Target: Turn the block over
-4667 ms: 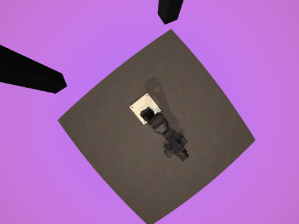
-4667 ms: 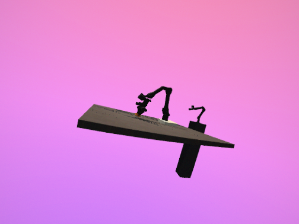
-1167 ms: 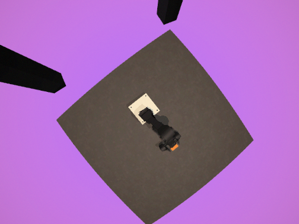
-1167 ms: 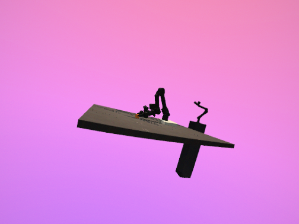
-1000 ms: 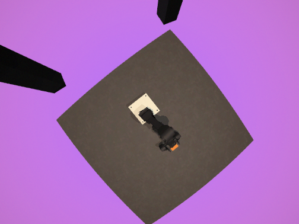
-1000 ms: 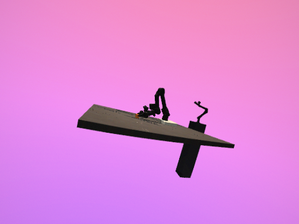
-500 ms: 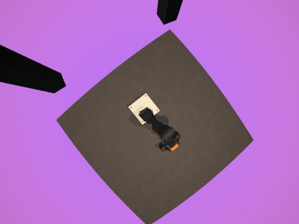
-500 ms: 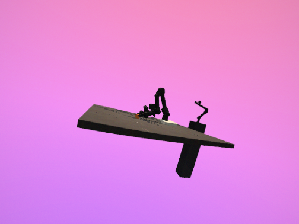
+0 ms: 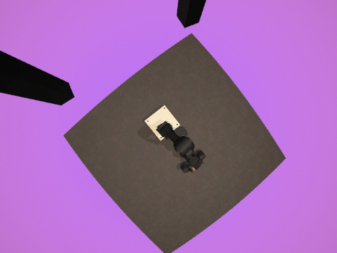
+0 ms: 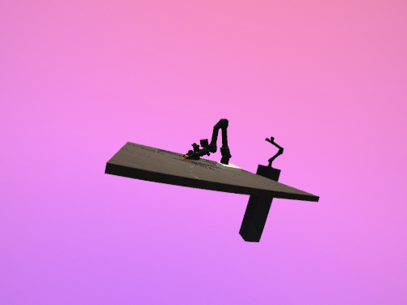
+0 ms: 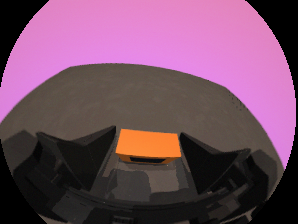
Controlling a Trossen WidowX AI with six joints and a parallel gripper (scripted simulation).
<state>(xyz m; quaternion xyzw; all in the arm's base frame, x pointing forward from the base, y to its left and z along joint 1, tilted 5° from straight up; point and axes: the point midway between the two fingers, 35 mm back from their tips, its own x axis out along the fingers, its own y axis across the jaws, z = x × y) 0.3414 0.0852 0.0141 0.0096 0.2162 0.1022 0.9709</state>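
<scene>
The orange block lies 3 cm behind my gripper tip.
</scene>
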